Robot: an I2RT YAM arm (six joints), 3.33 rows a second.
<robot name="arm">
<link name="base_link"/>
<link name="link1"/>
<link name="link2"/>
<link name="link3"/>
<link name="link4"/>
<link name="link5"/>
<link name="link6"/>
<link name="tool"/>
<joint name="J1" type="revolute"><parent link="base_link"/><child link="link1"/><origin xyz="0.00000 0.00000 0.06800" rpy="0.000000 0.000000 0.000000"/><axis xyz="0 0 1"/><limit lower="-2.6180" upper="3.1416"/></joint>
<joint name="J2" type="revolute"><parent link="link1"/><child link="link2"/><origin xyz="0.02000 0.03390 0.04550" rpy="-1.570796 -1.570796 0.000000"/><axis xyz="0 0 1"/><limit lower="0.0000" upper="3.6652"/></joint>
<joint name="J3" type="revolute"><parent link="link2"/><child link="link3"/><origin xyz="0.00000 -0.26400 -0.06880" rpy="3.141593 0.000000 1.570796"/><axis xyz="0 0 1"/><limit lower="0.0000" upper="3.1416"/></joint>
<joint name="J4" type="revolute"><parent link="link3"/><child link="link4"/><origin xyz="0.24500 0.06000 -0.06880" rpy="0.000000 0.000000 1.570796"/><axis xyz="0 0 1"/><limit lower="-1.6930" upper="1.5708"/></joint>
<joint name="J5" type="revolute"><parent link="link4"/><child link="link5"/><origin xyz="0.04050 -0.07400 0.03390" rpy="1.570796 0.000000 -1.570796"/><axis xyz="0 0 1"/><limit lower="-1.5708" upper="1.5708"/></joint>
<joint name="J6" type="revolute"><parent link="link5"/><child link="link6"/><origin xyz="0.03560 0.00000 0.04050" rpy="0.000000 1.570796 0.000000"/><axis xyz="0 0 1"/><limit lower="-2.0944" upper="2.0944"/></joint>
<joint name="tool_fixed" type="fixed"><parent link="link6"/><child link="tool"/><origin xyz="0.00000 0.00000 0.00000" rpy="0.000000 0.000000 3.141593"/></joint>
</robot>
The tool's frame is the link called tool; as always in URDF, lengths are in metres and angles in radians.
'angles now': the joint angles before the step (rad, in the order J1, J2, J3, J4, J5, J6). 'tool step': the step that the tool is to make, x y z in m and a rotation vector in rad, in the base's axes. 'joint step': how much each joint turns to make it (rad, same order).
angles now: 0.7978, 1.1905, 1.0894, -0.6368, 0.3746, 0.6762
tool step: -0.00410, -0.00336, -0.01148, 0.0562, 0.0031, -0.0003
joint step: -0.0014, -0.0353, -0.0743, 0.0656, -0.0284, 0.0324
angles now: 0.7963, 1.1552, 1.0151, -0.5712, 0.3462, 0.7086
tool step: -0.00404, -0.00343, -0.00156, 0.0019, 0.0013, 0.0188
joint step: -0.0002, -0.0234, -0.0203, 0.0011, -0.0159, -0.0113
